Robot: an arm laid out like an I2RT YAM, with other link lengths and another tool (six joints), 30 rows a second.
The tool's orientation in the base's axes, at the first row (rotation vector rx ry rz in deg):
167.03, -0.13, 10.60
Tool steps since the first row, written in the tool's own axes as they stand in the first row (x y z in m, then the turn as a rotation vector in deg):
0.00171, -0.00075, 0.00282, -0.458, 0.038, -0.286
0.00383, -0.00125, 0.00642, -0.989, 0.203, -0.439
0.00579, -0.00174, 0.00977, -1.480, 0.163, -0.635
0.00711, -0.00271, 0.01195, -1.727, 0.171, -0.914
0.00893, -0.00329, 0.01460, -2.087, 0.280, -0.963
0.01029, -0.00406, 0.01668, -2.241, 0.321, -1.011
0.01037, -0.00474, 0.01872, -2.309, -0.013, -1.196
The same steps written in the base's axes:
0.00206, 0.00014, -0.00268, -0.491, 0.020, 0.228
0.00462, -0.00014, -0.00601, -1.039, -0.114, 0.346
0.00699, -0.00036, -0.00911, -1.550, -0.039, 0.465
0.00859, 0.00012, -0.01127, -1.830, 0.011, 0.706
0.01073, 0.00013, -0.01373, -2.195, -0.089, 0.732
0.01235, 0.00045, -0.01574, -2.354, -0.120, 0.768
0.01270, 0.00066, -0.01786, -2.440, 0.245, 0.866

